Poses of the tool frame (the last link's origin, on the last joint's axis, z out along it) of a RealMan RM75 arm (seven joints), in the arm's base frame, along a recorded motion.
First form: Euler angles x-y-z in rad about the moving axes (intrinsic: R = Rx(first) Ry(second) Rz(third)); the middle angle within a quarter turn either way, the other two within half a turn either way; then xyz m.
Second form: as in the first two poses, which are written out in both.
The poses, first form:
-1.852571 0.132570 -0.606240 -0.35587 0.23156 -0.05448
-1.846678 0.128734 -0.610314 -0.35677 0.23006 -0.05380
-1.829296 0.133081 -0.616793 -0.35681 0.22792 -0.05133
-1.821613 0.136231 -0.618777 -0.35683 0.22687 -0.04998
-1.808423 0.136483 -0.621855 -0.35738 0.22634 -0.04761
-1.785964 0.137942 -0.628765 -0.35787 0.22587 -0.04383
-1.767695 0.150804 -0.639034 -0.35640 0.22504 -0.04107
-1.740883 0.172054 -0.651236 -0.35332 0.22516 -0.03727
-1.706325 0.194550 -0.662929 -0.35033 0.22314 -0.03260
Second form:
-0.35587 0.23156 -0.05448 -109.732 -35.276 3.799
-0.35677 0.23006 -0.05380 -109.369 -35.458 3.864
-0.35681 0.22792 -0.05133 -108.236 -35.935 3.060
-0.35683 0.22687 -0.04998 -107.720 -36.111 2.610
-0.35738 0.22634 -0.04761 -106.823 -36.314 2.109
-0.35787 0.22587 -0.04383 -105.304 -36.750 1.211
-0.35640 0.22504 -0.04107 -104.106 -37.480 -0.114
-0.35332 0.22516 -0.03727 -102.278 -38.351 -2.309
-0.35033 0.22314 -0.03260 -99.832 -39.078 -5.013

